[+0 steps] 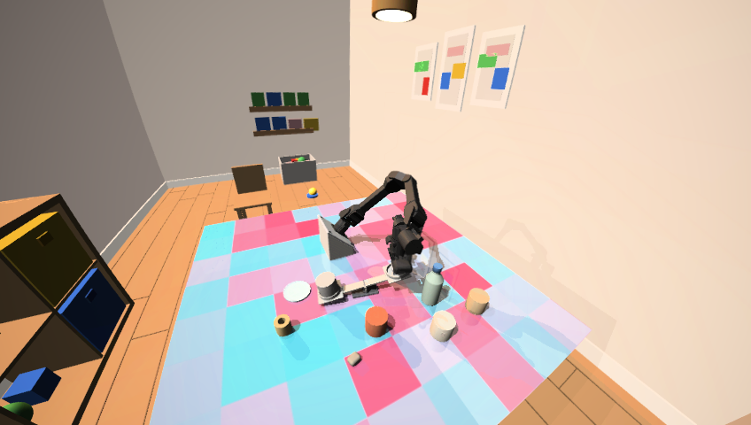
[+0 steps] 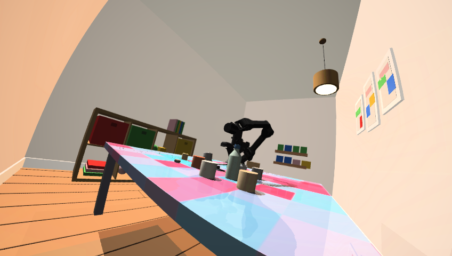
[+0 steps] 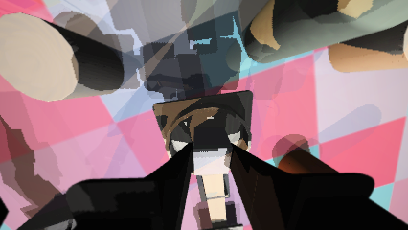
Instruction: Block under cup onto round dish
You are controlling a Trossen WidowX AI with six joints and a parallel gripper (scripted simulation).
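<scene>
My gripper tip is now 360 mm to the left of the round white dish, 110 mm past it and 80 mm above it. From my gripper tip the other things lie so: bottle 120 mm ahead, 90 mm to the left, 30 mm above; orange cylinder 150 mm ahead, 130 mm to the right, 40 mm below; block 10 mm above.
</scene>
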